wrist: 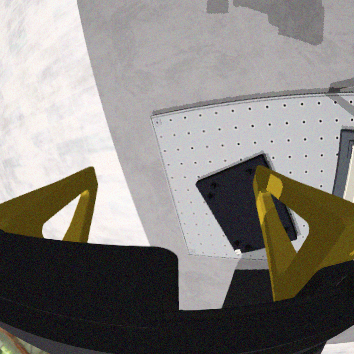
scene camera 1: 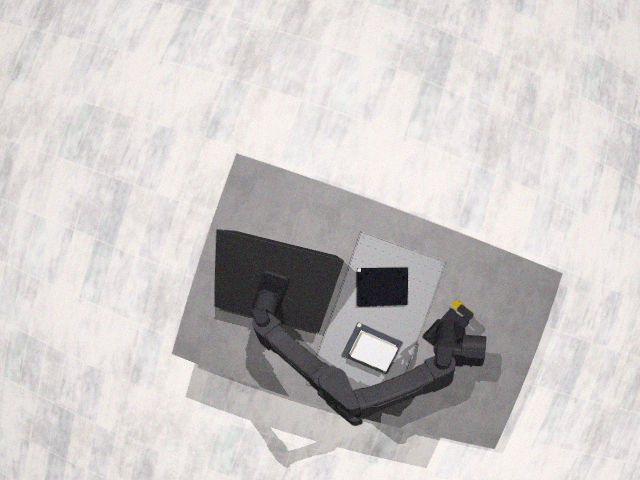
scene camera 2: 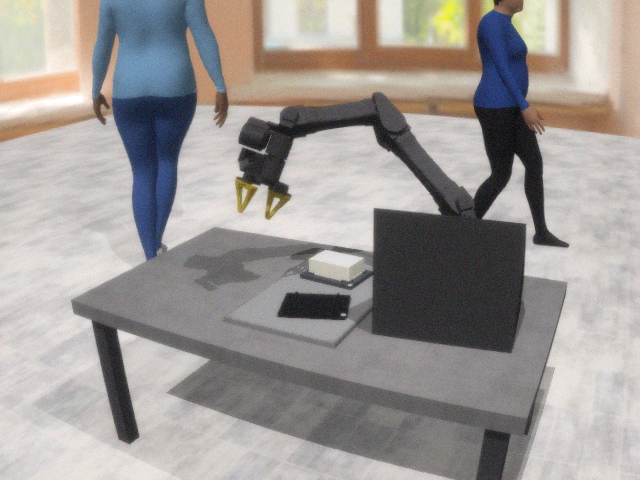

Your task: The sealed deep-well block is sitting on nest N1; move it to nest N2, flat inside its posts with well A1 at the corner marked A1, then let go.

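Frame: origin at the arm's base, x ahead, y left, z up, level; metres.
Seen in the pictures: gripper, between the fingertips: (wrist: 174, 174) (scene camera 1: 449, 313) (scene camera 2: 253, 215); arm's base, origin of its link: (scene camera 1: 268, 295) (scene camera 2: 459, 255).
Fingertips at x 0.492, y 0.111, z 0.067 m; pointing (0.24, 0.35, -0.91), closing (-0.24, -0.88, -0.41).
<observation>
Offsets run from my fingertips to a thing's middle. Level surfaces: height alone.
The sealed block @(dx -0.130, dy -0.197, dz -0.182 m) (scene camera 1: 373, 351) (scene camera 2: 336, 266) is white, box-shaped and sits on the blue-grey nest N1 (scene camera 1: 352, 341) (scene camera 2: 330, 282); an edge of the block (wrist: 351, 175) shows at the right of the wrist view. The black nest N2 @(dx -0.167, dy +0.005, dz -0.204 m) (scene camera 1: 382, 286) (scene camera 2: 313, 305) (wrist: 235, 205) bears nothing and is turned relative to N1. A white mark @(dx -0.256, dy +0.032, dz -0.203 m) (scene camera 1: 358, 270) (scene camera 2: 343, 314) (wrist: 238, 252) is at one of N2's corners. My gripper (scene camera 2: 254, 214) (wrist: 174, 174) is open and empty, high above the table and off to the side of both nests. No well lettering is readable.
Both nests are on a light perforated board @(dx -0.142, dy -0.115, dz -0.221 m) (scene camera 1: 398, 253) (scene camera 2: 289, 329) (wrist: 225, 120) on the grey table @(dz -0.227 m) (scene camera 1: 289, 196) (scene camera 2: 413, 374). A tall dark panel (scene camera 1: 310, 289) (scene camera 2: 448, 279) stands beside the board, near the arm's base. Two people (scene camera 2: 155, 62) (scene camera 2: 501, 62) are behind the table.
</observation>
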